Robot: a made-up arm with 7 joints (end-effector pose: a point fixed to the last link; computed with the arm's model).
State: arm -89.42 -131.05 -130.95 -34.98 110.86 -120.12 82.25
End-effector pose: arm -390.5 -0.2 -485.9 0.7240 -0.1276 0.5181 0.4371
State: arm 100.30 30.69 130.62 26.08 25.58 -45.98 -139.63
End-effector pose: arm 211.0 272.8 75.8 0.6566 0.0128 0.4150 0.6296
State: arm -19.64 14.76 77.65 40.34 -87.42 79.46 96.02
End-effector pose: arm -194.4 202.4 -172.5 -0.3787 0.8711 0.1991 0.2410
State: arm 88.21 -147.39 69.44 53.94 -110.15 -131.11 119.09
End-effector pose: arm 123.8 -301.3 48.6 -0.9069 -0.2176 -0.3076 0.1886
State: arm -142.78 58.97 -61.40 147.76 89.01 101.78 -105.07
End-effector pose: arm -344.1 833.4 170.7 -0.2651 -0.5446 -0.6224 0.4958
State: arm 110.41 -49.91 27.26 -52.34 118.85 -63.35 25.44
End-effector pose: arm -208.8 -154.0 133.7 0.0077 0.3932 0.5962 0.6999
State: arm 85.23 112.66 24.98 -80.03 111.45 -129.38 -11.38
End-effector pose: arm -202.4 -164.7 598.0 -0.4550 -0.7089 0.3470 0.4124
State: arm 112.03 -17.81 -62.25 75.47 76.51 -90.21 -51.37
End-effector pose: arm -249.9 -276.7 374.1 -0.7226 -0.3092 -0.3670 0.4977
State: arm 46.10 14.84 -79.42 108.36 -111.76 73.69 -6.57
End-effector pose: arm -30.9 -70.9 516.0 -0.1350 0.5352 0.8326 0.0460
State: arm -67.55 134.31 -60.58 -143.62 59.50 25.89 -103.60
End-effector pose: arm 215.1 232.1 -549.3 -0.2392 -0.4706 -0.8391 0.1313
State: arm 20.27 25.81 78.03 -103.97 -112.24 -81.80 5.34
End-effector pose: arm 237.6 129.8 39.3 -0.1221 -0.0835 -0.9808 0.1268
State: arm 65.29 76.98 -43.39 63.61 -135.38 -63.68 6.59
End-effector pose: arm -45.2 -18.9 176.7 0.3908 -0.6896 0.1406 0.5933
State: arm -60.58 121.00 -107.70 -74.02 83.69 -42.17 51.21
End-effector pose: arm -311.8 513.5 -5.0 0.3368 0.4462 0.0931 0.8239
